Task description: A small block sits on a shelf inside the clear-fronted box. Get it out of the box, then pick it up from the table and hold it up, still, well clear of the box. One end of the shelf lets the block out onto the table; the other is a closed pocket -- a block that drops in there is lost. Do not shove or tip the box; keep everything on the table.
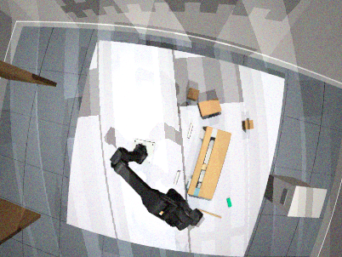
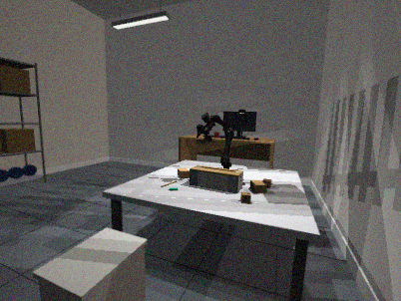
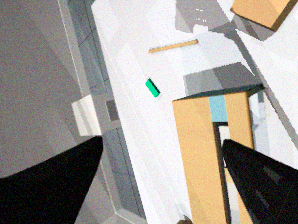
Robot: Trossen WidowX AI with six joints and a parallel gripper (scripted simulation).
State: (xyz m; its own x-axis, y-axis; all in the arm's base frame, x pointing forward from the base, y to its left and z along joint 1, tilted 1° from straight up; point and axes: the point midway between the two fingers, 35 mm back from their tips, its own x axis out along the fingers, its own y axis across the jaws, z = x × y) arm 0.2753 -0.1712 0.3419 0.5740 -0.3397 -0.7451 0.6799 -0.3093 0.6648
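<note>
Now: gripper tip 70 mm short of the tan block, 150 mm to the right of it and 250 mm above it. Also, from my gripper tip: thin stick (180 mm ahead, 180 mm to the right, 330 mm below); green piece (290 mm ahead, 100 mm to the right, 330 mm below).
</note>
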